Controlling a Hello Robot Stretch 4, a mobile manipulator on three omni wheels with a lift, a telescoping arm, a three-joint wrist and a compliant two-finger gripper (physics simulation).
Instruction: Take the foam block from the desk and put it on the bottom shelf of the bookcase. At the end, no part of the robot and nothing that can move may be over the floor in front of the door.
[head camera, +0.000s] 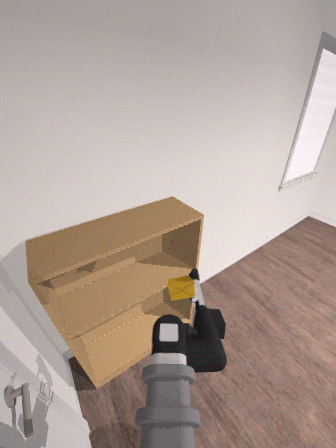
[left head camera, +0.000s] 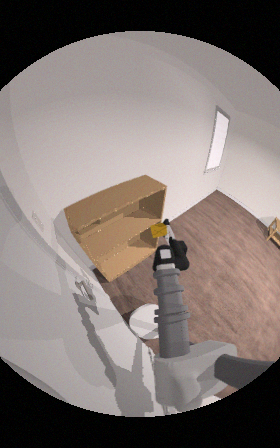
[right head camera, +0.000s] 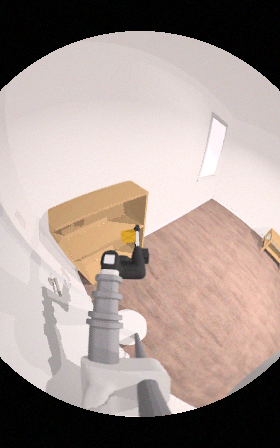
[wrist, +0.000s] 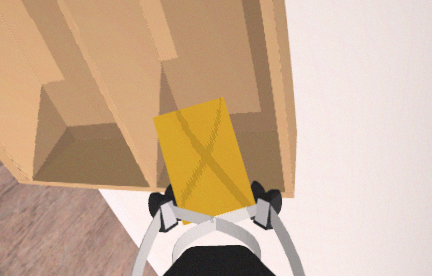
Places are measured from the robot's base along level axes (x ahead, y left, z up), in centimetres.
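Pixels of known places: gripper, fingertip midpoint: (head camera: 193, 282) (left head camera: 164, 226) (right head camera: 136, 232) (wrist: 215, 197); robot's base at its link origin: (left head camera: 148, 320) (right head camera: 126, 326).
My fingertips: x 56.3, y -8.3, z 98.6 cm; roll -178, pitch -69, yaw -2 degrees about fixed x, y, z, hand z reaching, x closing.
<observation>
Ahead of a thing's pixels: the offset from my fingertips to its top centre. "spot": to the spot under its first point. Level surfaces: height alone.
The yellow foam block {dz +4.8, dx -2.4, dy +3.9 cm} (head camera: 180, 288) (left head camera: 158, 230) (right head camera: 129, 236) (wrist: 205, 155) is held up, tilted, between the two fingertips of my gripper (head camera: 194, 287) (left head camera: 167, 228) (right head camera: 137, 236) (wrist: 215, 197), which is shut on it. The wooden bookcase {spot: dz +4.6, dx +23.9, dy +33.1 cm} (head camera: 115, 232) (left head camera: 115, 194) (right head camera: 100, 199) stands against the wall. The block shows in front of the right end of its openings, near the middle shelf's front edge; I cannot tell whether any of it is inside. The bottom shelf {dz -91.4 cm} (head camera: 117, 345) is lower left of the block in the head view, partly hidden by my wrist.
A white door with a handle {spot: dz -8.1, dx -35.9, dy +43.8 cm} (head camera: 26, 410) (left head camera: 85, 290) (right head camera: 55, 286) is at the left, close to my arm (head camera: 167, 400) (left head camera: 172, 320) (right head camera: 106, 320). A white round object (left head camera: 144, 320) (right head camera: 134, 325) is low beside the arm. Small wooden furniture (left head camera: 275, 231) (right head camera: 270, 241) stands far right.
</observation>
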